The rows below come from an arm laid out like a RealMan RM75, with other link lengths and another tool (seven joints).
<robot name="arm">
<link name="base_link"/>
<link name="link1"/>
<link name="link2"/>
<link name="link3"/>
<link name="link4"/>
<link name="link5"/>
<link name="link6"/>
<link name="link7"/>
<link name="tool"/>
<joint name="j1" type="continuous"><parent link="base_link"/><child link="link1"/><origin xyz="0 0 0.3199"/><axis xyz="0 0 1"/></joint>
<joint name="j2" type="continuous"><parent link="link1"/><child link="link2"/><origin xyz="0 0 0" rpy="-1.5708 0 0"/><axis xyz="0 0 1"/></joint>
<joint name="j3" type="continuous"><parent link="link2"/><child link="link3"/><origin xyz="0 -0.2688 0" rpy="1.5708 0 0"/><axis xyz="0 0 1"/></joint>
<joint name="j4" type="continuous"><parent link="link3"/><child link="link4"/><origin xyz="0 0 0" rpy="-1.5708 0 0"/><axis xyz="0 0 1"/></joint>
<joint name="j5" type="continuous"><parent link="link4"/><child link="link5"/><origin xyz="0 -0.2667 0" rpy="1.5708 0 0"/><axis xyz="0 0 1"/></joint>
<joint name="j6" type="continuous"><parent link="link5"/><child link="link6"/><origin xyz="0 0 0" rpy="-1.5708 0 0"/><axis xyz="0 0 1"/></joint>
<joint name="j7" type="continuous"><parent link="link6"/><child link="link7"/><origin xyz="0 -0.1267 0" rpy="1.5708 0 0"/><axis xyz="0 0 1"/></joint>
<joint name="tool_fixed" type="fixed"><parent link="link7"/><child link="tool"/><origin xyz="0.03 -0.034 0.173" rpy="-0.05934 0 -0.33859"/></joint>
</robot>
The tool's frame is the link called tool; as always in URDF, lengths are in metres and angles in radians. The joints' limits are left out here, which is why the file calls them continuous.
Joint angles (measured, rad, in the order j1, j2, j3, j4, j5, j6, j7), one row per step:
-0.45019 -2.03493 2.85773 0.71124 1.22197 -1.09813 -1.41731
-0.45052 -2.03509 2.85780 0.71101 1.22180 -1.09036 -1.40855
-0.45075 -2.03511 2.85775 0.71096 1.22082 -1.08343 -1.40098
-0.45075 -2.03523 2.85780 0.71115 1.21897 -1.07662 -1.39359
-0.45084 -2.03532 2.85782 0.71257 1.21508 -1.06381 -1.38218
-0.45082 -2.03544 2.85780 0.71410 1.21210 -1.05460 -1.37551
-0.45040 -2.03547 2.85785 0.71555 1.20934 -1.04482 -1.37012
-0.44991 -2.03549 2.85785 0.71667 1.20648 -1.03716 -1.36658
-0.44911 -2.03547 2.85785 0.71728 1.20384 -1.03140 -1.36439
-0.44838 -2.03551 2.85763 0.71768 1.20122 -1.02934 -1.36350
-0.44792 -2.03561 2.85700 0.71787 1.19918 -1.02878 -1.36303
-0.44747 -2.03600 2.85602 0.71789 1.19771 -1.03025 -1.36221
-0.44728 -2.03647 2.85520 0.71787 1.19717 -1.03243 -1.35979
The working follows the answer.
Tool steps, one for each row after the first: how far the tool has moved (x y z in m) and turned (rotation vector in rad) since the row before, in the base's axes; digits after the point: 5 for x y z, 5 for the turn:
-0.00031 -0.00001 -0.00266 -0.00878 0.00771 0.00097
-0.00053 -0.00002 -0.00224 -0.00748 0.00628 0.00165
-0.00075 -0.00015 -0.00225 -0.00732 0.00553 0.00250
-0.00121 -0.00033 -0.00421 -0.01352 0.00689 0.00489
-0.00078 -0.00033 -0.00307 -0.00962 0.00282 0.00374
-0.00102 -0.00049 -0.00317 -0.01004 0.00172 0.00416
-0.00107 -0.00045 -0.00238 -0.00754 0.00042 0.00412
-0.00124 -0.00046 -0.00167 -0.00538 -0.00008 0.00408
-0.00103 -0.00029 -0.00047 -0.00139 -0.00079 0.00344
-0.00073 -0.00008 0.00007 0.00034 -0.00082 0.00259
-0.00042 0.00001 0.00059 0.00228 -0.00023 0.00174
0.00005 0.00007 0.00058 0.00226 0.00176 0.00017

Tool pose at each row, in the base's axes (x y z in m, rotation vector in rad; rounded; the steps above come from the unrounded poses):
-0.29474 0.49752 -0.04837 -1.72239 -0.07227 0.16577
-0.29505 0.49751 -0.05103 -1.73040 -0.06678 0.17366
-0.29558 0.49749 -0.05326 -1.73723 -0.06302 0.18076
-0.29633 0.49733 -0.05551 -1.74395 -0.06056 0.18783
-0.29754 0.49700 -0.05972 -1.75670 -0.05865 0.19823
-0.29832 0.49666 -0.06279 -1.76598 -0.05903 0.20401
-0.29934 0.49617 -0.06596 -1.77580 -0.06054 0.20916
-0.30041 0.49573 -0.06834 -1.78326 -0.06319 0.21299
-0.30165 0.49527 -0.07002 -1.78864 -0.06637 0.21620
-0.30269 0.49498 -0.07049 -1.79011 -0.06988 0.21806
-0.30342 0.49489 -0.07042 -1.78987 -0.07283 0.21917
-0.30384 0.49490 -0.06983 -1.78763 -0.07477 0.22004
-0.30379 0.49496 -0.06925 -1.78517 -0.07389 0.22157

